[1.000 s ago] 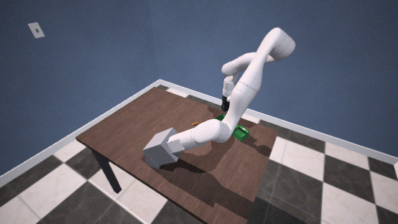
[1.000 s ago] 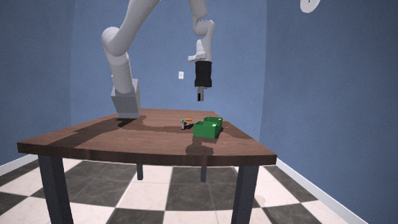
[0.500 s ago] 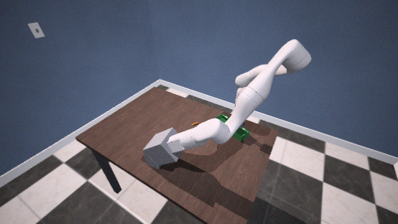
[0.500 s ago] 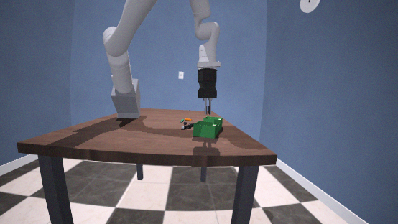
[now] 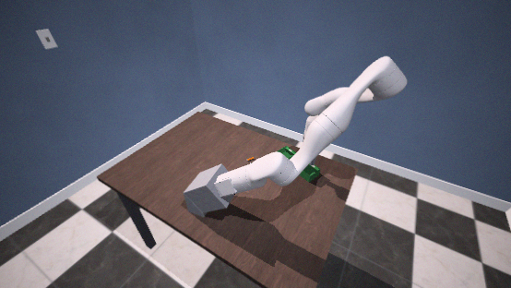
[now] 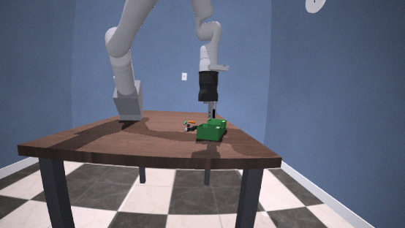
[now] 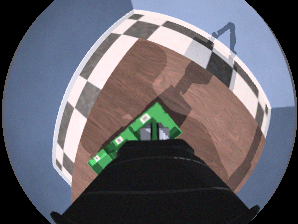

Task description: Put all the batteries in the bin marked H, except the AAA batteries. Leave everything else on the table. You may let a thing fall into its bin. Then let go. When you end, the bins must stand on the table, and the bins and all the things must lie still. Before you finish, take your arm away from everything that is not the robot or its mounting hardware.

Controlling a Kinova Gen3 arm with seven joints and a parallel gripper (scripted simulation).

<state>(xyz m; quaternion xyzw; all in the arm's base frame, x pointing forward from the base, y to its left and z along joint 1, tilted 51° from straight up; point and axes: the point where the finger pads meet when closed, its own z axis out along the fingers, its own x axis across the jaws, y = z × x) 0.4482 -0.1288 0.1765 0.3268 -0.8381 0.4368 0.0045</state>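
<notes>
My gripper is now 90 mm to the right of the green bin, 70 mm above it and 20 mm short of it. Also, from my hand: green cell: 290 mm to the left, 120 mm behind, 90 mm below; orange cell: 330 mm to the left, 90 mm below, 90 mm behind; dark piece: 210 mm to the left, 100 mm behind, 90 mm below.
</notes>
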